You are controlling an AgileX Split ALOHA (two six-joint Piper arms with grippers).
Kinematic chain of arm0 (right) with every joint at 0, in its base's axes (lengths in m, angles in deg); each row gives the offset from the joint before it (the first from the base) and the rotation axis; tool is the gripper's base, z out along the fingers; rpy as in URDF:
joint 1: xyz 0 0 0.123 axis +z
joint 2: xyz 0 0 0 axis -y
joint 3: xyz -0.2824 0 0.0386 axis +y
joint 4: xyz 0.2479 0 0.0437 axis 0.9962 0 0.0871
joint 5: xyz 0 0 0 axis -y
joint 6: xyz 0.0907 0 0.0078 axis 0.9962 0 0.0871
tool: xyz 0 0 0 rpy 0 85 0
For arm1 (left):
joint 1: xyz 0 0 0.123 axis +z
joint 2: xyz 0 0 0 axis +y
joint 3: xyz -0.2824 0 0.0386 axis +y
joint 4: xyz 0.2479 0 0.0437 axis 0.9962 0 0.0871
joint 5: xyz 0 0 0 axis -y
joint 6: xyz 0.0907 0 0.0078 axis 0.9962 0 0.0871
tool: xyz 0 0 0 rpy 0 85 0
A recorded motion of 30 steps. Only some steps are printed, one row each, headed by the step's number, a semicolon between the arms.
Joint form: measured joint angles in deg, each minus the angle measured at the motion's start. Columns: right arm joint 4, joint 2, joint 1, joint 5, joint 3, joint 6; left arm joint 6, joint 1, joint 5, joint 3, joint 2, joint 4.
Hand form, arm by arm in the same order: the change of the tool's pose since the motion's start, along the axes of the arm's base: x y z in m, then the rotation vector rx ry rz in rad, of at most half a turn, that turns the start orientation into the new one. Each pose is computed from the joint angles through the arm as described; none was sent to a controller.
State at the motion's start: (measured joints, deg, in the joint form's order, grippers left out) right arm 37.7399 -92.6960 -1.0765 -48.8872 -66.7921 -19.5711; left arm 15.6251 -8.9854 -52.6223 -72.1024 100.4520 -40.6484
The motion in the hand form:
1: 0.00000 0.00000 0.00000 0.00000 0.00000 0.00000; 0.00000 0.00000 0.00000 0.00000 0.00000 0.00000
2: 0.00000 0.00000 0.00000 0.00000 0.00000 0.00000; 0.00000 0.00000 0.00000 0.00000 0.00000 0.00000
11: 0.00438 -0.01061 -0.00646 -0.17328 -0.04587 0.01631; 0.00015 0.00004 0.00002 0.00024 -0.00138 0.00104
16: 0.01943 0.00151 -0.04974 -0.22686 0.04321 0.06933; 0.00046 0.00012 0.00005 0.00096 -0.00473 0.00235
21: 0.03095 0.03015 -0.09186 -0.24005 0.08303 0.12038; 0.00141 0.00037 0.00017 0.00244 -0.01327 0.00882
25: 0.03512 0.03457 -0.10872 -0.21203 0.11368 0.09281; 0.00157 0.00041 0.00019 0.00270 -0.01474 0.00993
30: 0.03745 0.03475 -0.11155 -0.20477 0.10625 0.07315; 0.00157 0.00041 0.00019 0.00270 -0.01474 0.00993
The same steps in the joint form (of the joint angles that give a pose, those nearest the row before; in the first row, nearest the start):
1: 0.00 0.00 0.00 0.00 0.00 0.00; 0.00 0.00 0.00 0.00 0.00 0.00
2: 0.00 0.00 0.00 0.00 0.00 0.00; 0.00 0.00 0.00 0.00 0.00 0.00
11: -10.19 -0.41 0.33 4.30 0.00 1.09; 0.00 0.00 0.10 0.00 0.00 0.00
16: -13.54 -7.56 3.06 6.60 0.00 1.93; 0.06 0.00 0.30 0.00 0.00 0.00
21: -13.00 -14.61 7.79 11.48 0.00 2.00; 0.06 0.00 0.92 0.00 0.00 0.00
25: -10.55 -17.44 8.21 13.08 0.00 2.25; 0.06 0.00 1.03 0.00 0.00 0.00
30: -9.74 -17.98 8.21 14.37 0.00 2.38; 0.06 0.00 1.03 0.00 0.00 0.00

